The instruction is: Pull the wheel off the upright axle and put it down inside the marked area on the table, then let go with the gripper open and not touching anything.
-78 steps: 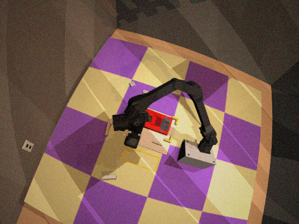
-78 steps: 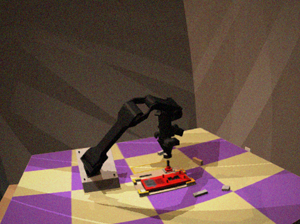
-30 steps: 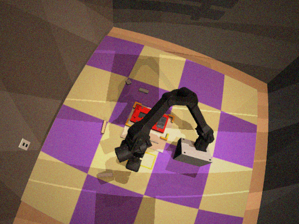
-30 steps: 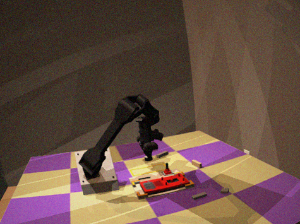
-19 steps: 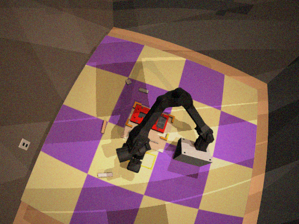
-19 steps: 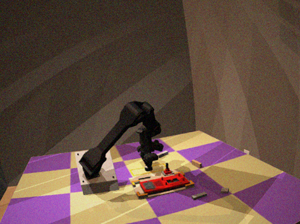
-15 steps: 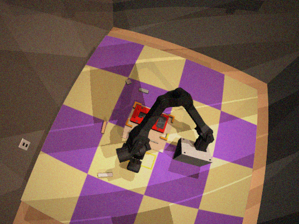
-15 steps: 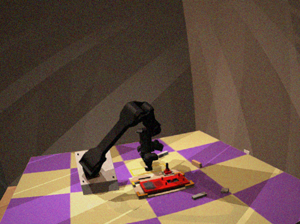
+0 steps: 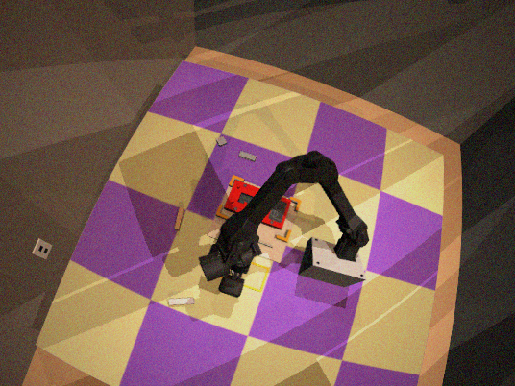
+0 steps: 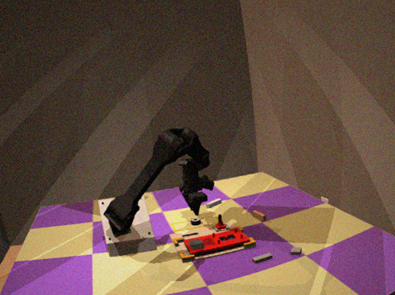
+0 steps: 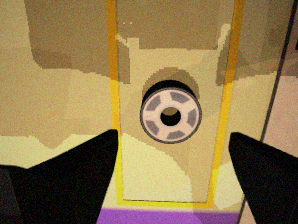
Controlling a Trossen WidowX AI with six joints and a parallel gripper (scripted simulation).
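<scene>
Right now the wheel is 4 cm below my gripper tip. Round my gripper tip: upright axle (6 cm ahead, 11 cm to the right, 1 cm below); then tan block (22 cm ahead, 12 cm to the right, 3 cm below).
</scene>
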